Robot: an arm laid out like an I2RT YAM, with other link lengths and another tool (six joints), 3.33 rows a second.
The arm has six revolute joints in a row. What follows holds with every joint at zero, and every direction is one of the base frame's.
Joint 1 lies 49.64 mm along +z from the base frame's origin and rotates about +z.
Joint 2 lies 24.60 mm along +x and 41.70 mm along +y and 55.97 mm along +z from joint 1 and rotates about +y.
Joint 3 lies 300.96 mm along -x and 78.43 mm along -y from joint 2 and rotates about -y.
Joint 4 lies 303.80 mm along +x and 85.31 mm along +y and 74.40 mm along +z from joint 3 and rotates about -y.
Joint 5 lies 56.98 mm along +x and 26.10 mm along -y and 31.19 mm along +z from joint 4 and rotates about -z.
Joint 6 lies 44.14 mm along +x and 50.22 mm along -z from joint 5 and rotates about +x.
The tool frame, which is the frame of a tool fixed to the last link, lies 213.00 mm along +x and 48.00 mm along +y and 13.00 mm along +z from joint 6; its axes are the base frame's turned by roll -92.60, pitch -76.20 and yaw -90.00 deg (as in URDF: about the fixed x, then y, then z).
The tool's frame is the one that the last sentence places.
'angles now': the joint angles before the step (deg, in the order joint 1, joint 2, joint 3, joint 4, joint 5, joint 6). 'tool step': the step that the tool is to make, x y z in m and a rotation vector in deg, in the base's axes. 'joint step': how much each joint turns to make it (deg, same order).
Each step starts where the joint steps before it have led.
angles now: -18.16 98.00 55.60 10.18 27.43 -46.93
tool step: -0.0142 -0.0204 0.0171 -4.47 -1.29 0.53
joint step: -2.49 -3.35 -4.03 5.83 -0.75 -5.37
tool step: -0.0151 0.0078 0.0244 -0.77 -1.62 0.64
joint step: 0.00 -6.00 -2.84 -1.17 -0.51 -0.46
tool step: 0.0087 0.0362 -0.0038 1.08 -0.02 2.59
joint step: 4.25 -0.67 -0.71 -1.11 1.05 1.84
